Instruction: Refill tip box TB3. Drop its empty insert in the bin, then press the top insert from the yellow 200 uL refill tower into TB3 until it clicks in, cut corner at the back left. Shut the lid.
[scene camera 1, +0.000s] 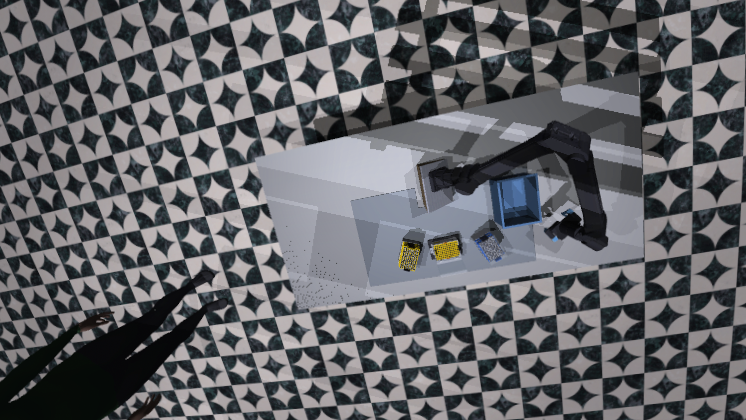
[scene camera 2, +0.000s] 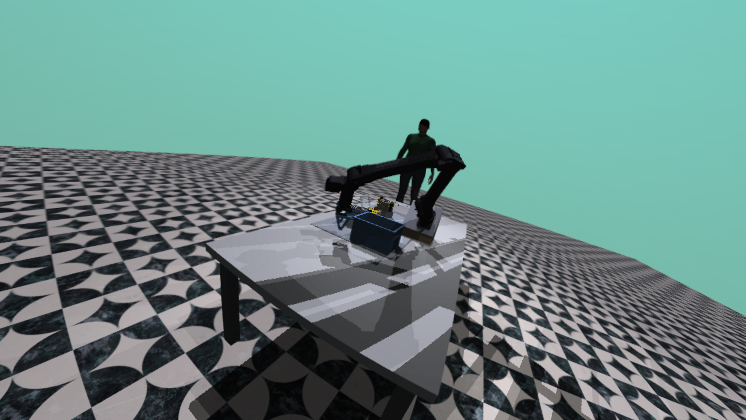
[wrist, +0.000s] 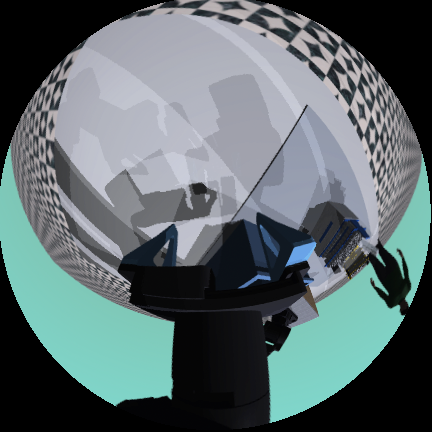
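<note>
My gripper (scene camera 1: 559, 225) (scene camera 2: 341, 220) (wrist: 214, 222) is open and empty. It hangs just above the table (scene camera 1: 312, 208) (scene camera 2: 291, 250) (wrist: 160, 100), beside the blue bin (scene camera 1: 495, 203) (scene camera 2: 375, 235) (wrist: 241, 257) on the side away from the tip boxes. Three tip items stand in a row on a grey mat (scene camera 1: 375, 261): a tall yellow stack (scene camera 1: 409, 254), a yellow tip box (scene camera 1: 445, 247), and a blue-sided stack with a grey top (scene camera 1: 489, 245) (wrist: 342, 238) nearest the bin. I cannot read any labels. In the wrist view, part of a yellow item (wrist: 356, 268) shows behind the blue-sided stack.
The arm's base stands on a plate (scene camera 1: 425, 182) behind the mat, and the arm arches over the bin. A person (scene camera 2: 417, 157) (wrist: 393, 278) stands on the floor beyond the table.
</note>
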